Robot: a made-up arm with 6 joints.
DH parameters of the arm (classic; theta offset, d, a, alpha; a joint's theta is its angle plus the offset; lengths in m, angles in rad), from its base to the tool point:
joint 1: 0 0.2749 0 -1.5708
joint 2: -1.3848 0 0.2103 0
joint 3: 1.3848 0 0.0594 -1.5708
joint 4: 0 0.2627 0 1.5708
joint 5: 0 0 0.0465 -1.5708
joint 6: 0 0.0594 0 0
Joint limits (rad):
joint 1: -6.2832..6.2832
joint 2: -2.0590..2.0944
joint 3: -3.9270..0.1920
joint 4: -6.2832..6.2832
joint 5: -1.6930..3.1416
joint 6: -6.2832..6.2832
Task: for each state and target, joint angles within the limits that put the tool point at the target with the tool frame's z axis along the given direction. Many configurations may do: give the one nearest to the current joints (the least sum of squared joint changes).
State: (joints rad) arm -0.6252 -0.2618 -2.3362 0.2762 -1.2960 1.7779
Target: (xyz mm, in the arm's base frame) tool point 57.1 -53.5 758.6 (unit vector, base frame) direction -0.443 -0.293 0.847
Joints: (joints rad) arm -0.2970 -0.0986 -2.3907 0.4824 -1.0836 1.7779
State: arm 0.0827 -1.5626 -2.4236 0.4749 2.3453 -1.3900
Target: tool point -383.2 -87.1 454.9 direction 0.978 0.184 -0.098
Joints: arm 0.2135 -1.5693 -2.5388 -0.0565 2.6348 -1.3900
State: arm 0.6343 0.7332 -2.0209 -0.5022 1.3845 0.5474
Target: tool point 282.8 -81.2 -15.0 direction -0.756 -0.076 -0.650
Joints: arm -0.2526 1.2215 -1.3781 -0.3150 1.0111 0.5474
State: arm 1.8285 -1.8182 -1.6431 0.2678 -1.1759 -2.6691
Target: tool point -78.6 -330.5 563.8 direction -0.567 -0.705 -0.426
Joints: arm 1.4079 -1.0847 -2.4185 -0.4649 -1.6908 -2.6691
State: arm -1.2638 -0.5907 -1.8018 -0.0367 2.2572 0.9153
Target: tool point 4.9 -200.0 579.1 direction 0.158 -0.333 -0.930
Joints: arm -1.5972 -0.6069 -1.3409 0.1676 1.6075 0.9153
